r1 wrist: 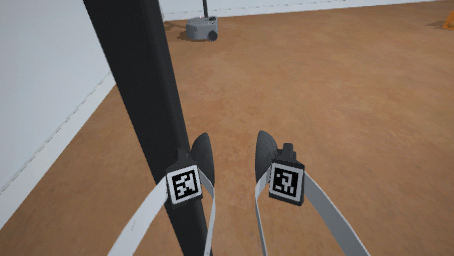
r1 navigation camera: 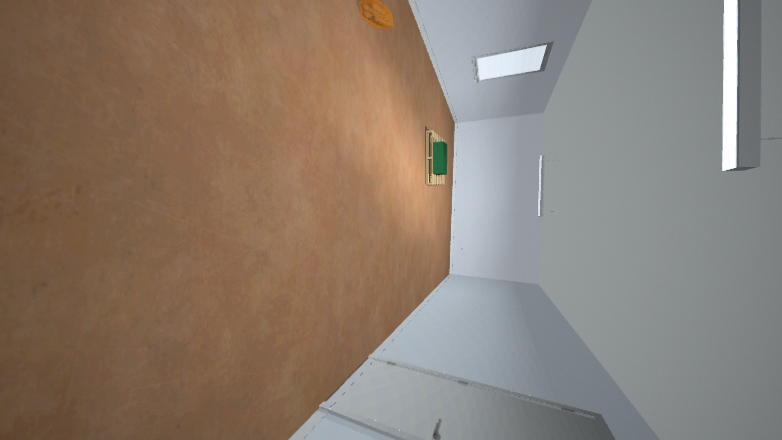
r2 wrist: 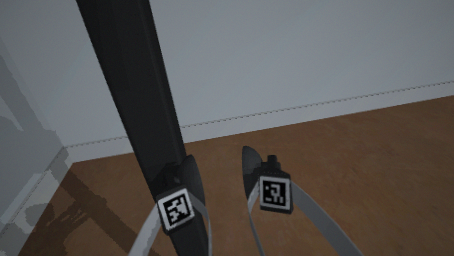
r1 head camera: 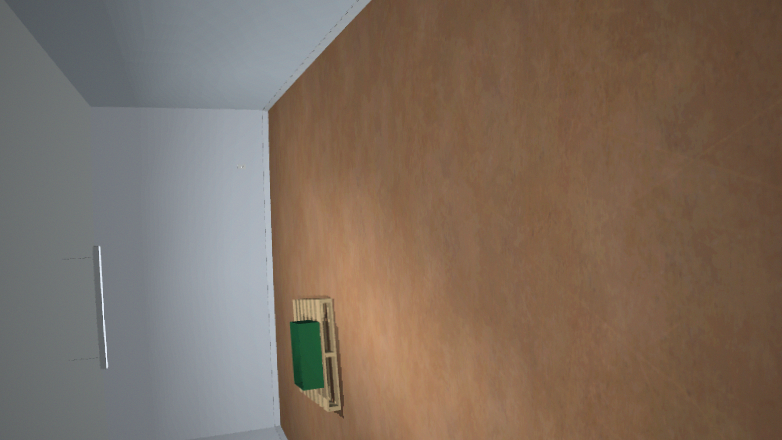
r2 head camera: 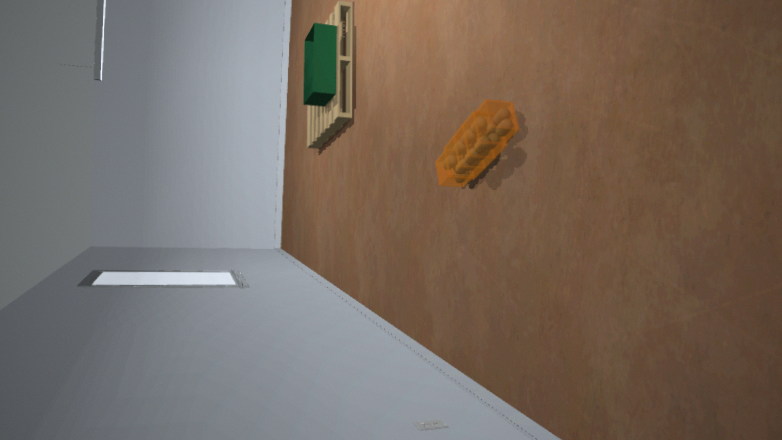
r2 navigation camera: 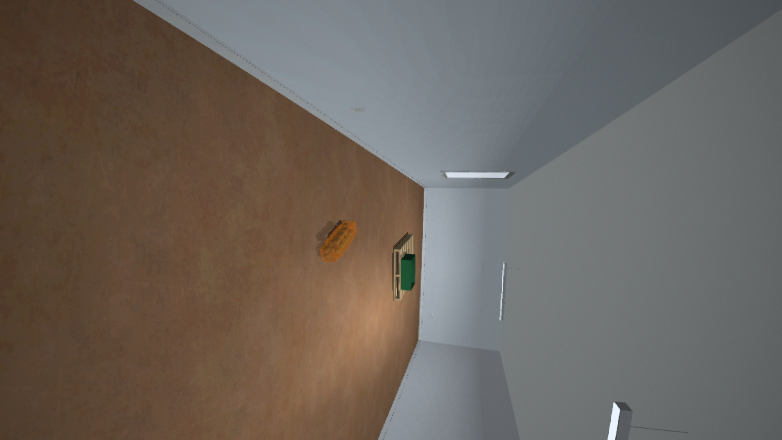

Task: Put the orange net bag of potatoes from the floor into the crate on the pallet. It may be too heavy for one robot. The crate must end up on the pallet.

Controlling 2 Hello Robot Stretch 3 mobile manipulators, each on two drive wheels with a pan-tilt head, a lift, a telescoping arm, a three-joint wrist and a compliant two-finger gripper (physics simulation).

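The orange net bag of potatoes (r2 head camera: 477, 143) (r2 navigation camera: 338, 241) (r1 navigation camera: 376, 14) lies on the floor; its edge also shows in the r1 wrist view (r1 wrist: 450, 21). The green crate (r1 head camera: 307, 355) (r1 navigation camera: 439, 158) (r2 head camera: 321, 64) (r2 navigation camera: 407, 271) sits on the wooden pallet (r1 head camera: 330, 402) (r1 navigation camera: 428, 177) (r2 head camera: 345, 112) (r2 navigation camera: 397, 294) near the far wall. The r1 gripper (r1 wrist: 235, 155) is open and empty above the floor, away from the bag. The r2 gripper (r2 wrist: 222, 172) is open and empty, facing a wall, with the floor below.
In the r1 wrist view the other robot's grey wheeled base (r1 wrist: 201, 29) stands by the far wall, and a wall runs along the left. A door (r1 navigation camera: 464, 404) is in the side wall. In the r2 wrist view a wall corner is at the left, with robot shadows.
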